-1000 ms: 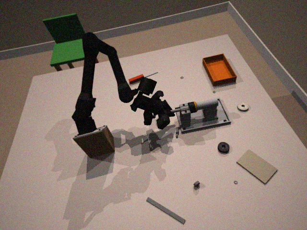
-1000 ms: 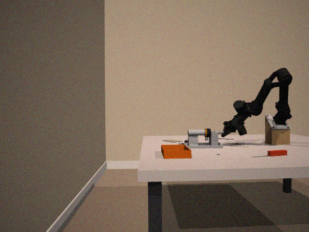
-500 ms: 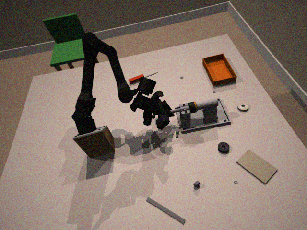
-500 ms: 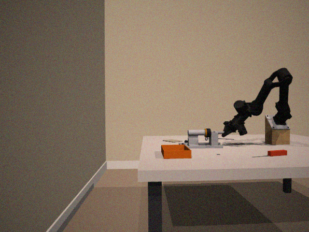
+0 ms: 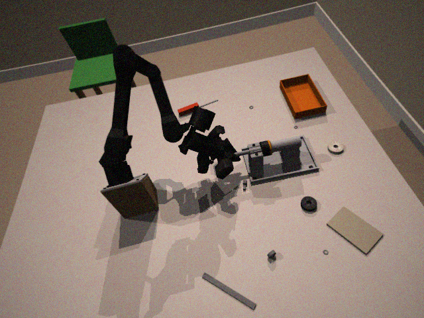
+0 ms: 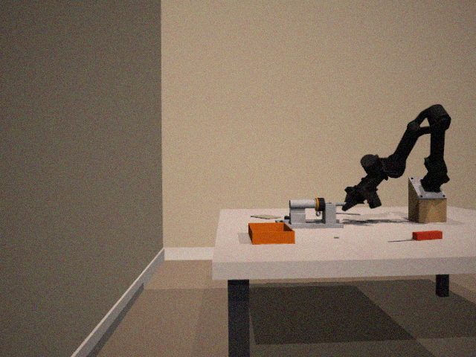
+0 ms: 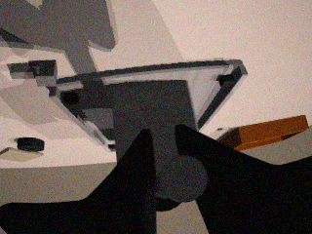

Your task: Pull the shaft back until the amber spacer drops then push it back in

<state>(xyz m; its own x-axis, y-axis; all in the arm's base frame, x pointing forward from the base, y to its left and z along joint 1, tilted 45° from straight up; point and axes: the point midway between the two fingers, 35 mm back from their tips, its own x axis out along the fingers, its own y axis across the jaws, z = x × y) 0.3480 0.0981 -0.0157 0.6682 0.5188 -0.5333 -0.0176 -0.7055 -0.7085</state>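
Right now my gripper tip is 40 mm short of the shaft and 20 mm below it. From my gripper tip the other things lie so: bolt: 80 mm to the right, 50 mm below; then amber spacer: 100 mm ahead, 20 mm above; then black spacer: 80 mm ahead, 20 mm above.
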